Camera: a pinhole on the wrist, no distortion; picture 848 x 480 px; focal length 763.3 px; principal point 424.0 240.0 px. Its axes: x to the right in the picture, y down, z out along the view. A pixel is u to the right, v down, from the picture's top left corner.
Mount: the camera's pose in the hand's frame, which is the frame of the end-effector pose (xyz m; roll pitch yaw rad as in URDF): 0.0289 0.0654 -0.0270 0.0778 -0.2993 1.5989
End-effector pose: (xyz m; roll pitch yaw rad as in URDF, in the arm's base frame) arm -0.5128 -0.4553 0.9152 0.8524 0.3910 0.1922
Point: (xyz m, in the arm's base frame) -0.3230 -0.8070 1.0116
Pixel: 274.8 234.2
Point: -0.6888 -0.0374 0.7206
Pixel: behind the camera
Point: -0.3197 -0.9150 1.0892
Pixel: 329.3 310.0
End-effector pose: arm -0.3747 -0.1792 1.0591 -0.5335 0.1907 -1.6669
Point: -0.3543 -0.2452 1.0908
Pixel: 108.5 91.7
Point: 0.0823 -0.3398 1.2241
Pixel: outside the picture
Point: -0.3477 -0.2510 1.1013
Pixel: 175.9 94.7
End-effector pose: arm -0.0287 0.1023 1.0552 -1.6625 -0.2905 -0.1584
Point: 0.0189 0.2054 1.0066
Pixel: 547.8 376.2
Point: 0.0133 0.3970 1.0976
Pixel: 348.7 356.2
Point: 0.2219 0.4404 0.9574
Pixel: 747.2 43.3
